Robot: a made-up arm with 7 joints. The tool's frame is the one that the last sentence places. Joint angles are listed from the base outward.
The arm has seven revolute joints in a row. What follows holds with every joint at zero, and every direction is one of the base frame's. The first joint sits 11 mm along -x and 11 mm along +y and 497 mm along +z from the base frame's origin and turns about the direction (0, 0.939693, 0.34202), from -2.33 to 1.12 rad. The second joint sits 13 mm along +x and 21 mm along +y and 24 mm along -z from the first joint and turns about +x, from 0.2 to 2.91 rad. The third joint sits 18 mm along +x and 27 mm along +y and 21 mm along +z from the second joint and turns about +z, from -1.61 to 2.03 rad. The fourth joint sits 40 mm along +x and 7 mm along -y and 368 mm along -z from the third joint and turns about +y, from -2.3 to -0.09 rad. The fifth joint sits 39 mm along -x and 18 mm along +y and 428 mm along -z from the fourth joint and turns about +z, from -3.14 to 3.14 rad. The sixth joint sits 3 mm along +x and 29 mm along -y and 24 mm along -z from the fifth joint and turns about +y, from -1.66 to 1.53 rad. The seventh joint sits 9 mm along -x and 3 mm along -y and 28 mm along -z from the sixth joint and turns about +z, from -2.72 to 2.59 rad. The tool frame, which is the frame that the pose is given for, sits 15 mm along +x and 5 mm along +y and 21 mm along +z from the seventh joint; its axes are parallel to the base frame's.
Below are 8 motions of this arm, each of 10 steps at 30 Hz.
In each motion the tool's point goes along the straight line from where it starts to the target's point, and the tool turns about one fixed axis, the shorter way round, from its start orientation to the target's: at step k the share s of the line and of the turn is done. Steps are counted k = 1, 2, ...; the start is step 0. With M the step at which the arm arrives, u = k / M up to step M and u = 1 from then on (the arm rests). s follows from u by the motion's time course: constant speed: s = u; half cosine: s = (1 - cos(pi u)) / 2; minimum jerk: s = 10 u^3 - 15 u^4 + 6 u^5.
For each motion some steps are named. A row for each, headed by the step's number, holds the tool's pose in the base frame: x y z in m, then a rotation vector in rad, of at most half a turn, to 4 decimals.
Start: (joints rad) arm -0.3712 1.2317 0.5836 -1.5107 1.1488 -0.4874 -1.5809
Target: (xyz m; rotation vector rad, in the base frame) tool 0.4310 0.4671 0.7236 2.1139 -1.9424 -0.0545
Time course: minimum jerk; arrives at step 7
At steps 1, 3, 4, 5, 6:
1: 0.4223 0.4238 0.7850 2.1964 -1.9252 -0.1242
3: 0.4253 0.4391 0.7634 2.1674 -1.9316 -0.0994
4: 0.4277 0.4508 0.7467 2.1451 -1.9363 -0.0805
5: 0.4297 0.4607 0.7327 2.1262 -1.9401 -0.0647
6: 0.4308 0.4661 0.7251 2.1159 -1.9420 -0.0561

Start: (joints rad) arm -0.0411 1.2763 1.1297 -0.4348 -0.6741 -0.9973 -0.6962
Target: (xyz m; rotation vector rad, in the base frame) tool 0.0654 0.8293 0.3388 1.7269 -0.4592 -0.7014
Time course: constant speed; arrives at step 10
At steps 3, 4, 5, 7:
3: 0.1144 0.8279 0.3991 1.9901 -0.6462 -0.9026
4: 0.1074 0.8281 0.3904 1.9532 -0.6188 -0.8734
5: 0.1004 0.8283 0.3818 1.9161 -0.5916 -0.8444
7: 0.0864 0.8287 0.3646 1.8411 -0.5379 -0.7868

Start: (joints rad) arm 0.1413 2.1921 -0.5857 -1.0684 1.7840 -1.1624 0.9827
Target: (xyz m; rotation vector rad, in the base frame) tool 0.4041 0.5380 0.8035 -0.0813 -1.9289 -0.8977
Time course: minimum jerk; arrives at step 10
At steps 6, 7, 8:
6: 0.3961 0.5712 0.7410 -0.0910 -2.0471 -0.6156
7: 0.4000 0.5551 0.7714 -0.0864 -1.9926 -0.7541
8: 0.4026 0.5441 0.7921 -0.0832 -1.9523 -0.8470

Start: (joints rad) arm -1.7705 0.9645 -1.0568 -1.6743 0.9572 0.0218 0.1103
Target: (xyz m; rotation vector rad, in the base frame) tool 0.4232 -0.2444 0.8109 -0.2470 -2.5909 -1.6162
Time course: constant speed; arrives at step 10
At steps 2, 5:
2: 0.4388 -0.2472 0.8045 -0.3222 -2.1801 -1.4604
5: 0.4329 -0.2461 0.8069 -0.2973 -2.3332 -1.5212

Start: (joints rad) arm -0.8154 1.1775 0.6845 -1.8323 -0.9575 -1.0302 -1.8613
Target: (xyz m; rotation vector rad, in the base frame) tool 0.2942 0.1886 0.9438 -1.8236 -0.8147 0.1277
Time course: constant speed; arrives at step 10
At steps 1, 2, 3, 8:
1: 0.2811 0.3149 0.9578 -1.8539 -0.6871 0.0853
2: 0.2826 0.3009 0.9562 -1.8508 -0.7013 0.0900
3: 0.2840 0.2869 0.9547 -1.8476 -0.7155 0.0947
8: 0.2913 0.2167 0.9469 -1.8308 -0.7864 0.1183

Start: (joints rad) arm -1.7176 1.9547 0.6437 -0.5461 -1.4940 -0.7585 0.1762
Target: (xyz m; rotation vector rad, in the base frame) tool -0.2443 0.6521 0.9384 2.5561 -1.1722 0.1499
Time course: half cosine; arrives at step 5
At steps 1, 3, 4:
1: -0.2002 0.6717 0.9355 2.5157 -1.2219 -0.0041
3: -0.2275 0.6596 0.9373 2.5416 -1.1917 0.0909
4: -0.2396 0.6542 0.9381 2.5522 -1.1776 0.1336

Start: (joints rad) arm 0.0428 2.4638 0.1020 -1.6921 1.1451 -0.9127 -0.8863
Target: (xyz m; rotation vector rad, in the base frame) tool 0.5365 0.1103 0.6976 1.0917 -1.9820 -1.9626
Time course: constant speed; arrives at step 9
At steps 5, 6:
5: 0.5264 0.1315 0.7114 1.2265 -2.0000 -2.0229
6: 0.5290 0.1262 0.7080 1.1924 -1.9960 -2.0081

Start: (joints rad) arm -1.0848 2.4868 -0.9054 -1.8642 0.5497 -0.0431 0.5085
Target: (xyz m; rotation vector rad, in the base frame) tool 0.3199 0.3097 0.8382 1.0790 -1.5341 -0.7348
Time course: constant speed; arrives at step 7
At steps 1, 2, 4, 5, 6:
1: 0.3224 0.3219 0.8212 1.0750 -1.4995 -0.8007
2: 0.3220 0.3199 0.8240 1.0757 -1.5054 -0.7897
4: 0.3212 0.3158 0.8297 1.0771 -1.5169 -0.7678
5: 0.3207 0.3138 0.8325 1.0777 -1.5227 -0.7568
6: 0.3203 0.3117 0.8354 1.0784 -1.5284 -0.7458

